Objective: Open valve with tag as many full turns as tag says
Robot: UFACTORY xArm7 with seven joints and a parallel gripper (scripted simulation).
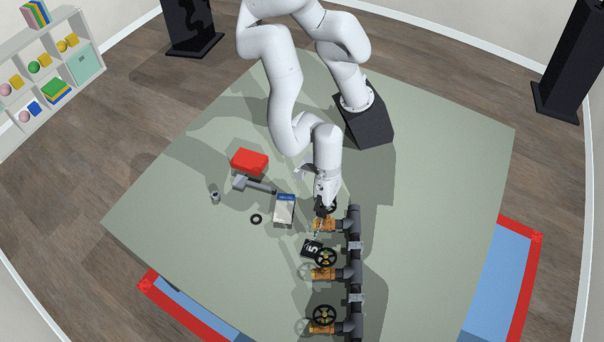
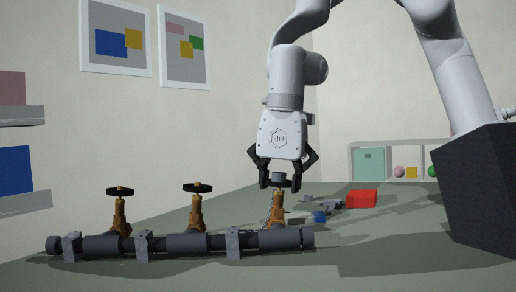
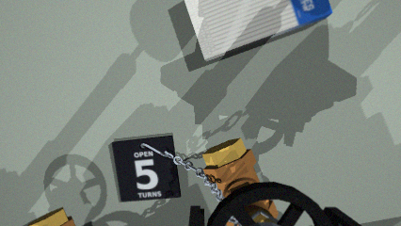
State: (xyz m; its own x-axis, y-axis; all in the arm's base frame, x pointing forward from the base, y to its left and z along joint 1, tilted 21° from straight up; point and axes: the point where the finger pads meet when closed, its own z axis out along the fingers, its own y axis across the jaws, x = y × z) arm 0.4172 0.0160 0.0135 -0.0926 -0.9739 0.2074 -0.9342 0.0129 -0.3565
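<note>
Now: the grey cap 20 mm above my hand. From my hand the other things lie so: black washer 230 mm to the right, 120 mm below, 50 mm ahead; blue box 150 mm to the right, 110 mm below, 10 mm behind; black tag 120 mm below, 100 mm ahead, 20 mm to the right.
</note>
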